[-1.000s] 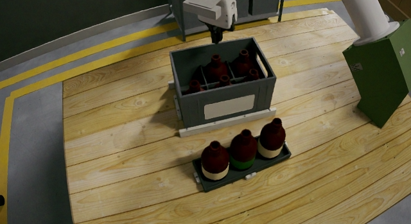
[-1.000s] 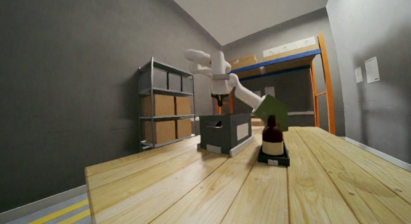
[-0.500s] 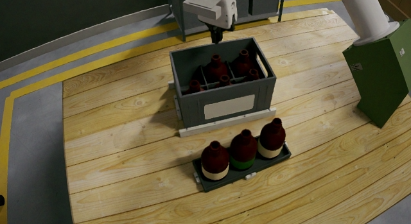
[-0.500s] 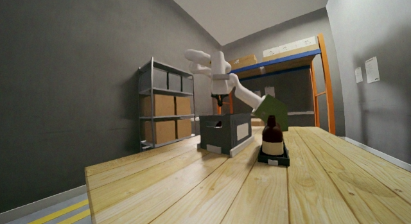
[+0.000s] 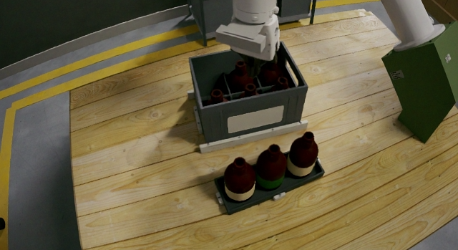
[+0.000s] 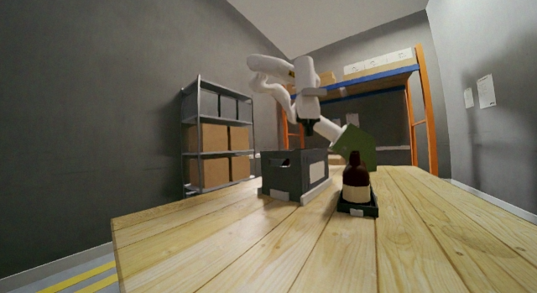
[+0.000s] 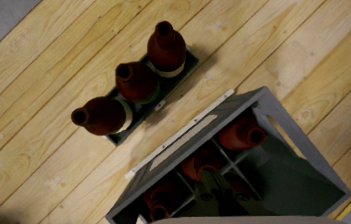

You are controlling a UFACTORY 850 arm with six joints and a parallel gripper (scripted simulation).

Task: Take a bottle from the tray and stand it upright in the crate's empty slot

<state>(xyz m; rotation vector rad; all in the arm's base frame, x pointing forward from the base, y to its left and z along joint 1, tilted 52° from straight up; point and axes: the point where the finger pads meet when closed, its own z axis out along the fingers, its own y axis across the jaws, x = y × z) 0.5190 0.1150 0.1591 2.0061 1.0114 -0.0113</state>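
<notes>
Right now my hand is 2 cm short of the bottle, 16 cm to the right of it and 16 cm above it. Also, from my hand: crate 1 cm behind, 6 cm to the right, 16 cm below; dark tray 1 cm ahead, 17 cm to the left, 24 cm below.
</notes>
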